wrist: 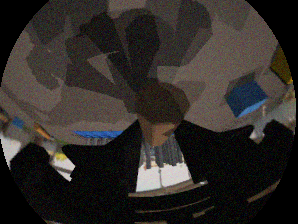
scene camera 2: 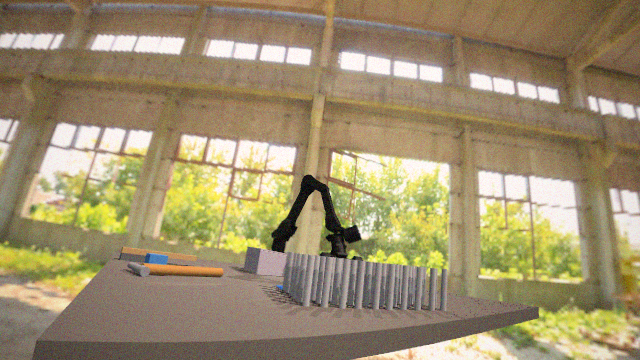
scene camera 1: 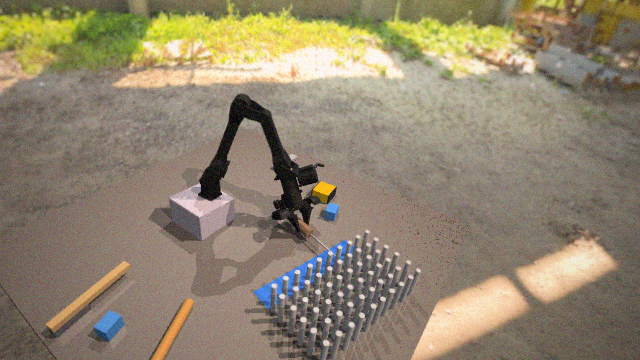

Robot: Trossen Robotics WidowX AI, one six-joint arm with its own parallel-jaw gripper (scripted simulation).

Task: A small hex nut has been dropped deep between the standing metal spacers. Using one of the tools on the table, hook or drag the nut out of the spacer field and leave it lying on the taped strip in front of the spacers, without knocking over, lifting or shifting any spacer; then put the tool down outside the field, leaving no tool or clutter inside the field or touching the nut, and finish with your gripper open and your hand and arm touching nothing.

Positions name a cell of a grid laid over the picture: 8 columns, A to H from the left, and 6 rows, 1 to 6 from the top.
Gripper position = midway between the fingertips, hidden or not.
Observation:
I see my gripper (scene camera 1: D4), a blue block (wrist: G3) and a blue taped strip (scene camera 1: D5).
My gripper also shows in the wrist view (wrist: E4).

